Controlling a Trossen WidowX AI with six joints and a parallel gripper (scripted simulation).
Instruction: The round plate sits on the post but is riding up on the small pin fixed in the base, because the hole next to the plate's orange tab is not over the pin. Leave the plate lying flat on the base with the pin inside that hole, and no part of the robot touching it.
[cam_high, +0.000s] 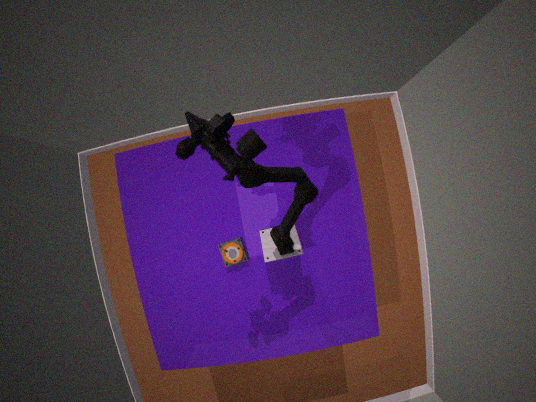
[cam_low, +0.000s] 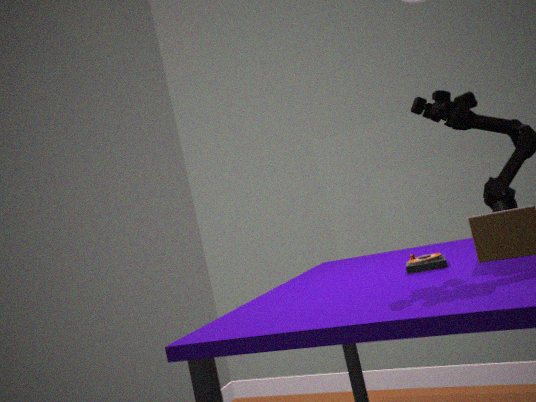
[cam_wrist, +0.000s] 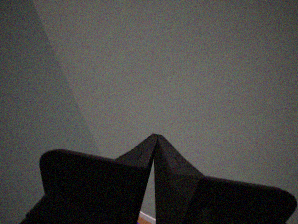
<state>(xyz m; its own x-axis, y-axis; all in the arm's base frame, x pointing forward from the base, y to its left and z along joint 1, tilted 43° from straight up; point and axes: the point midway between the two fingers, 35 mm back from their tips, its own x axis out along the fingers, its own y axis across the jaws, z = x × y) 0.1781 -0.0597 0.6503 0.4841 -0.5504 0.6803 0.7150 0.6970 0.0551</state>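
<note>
The square base lies 53 cm below my gripper tip, 50 cm to the left of it and 7 cm ahead of it.
</note>
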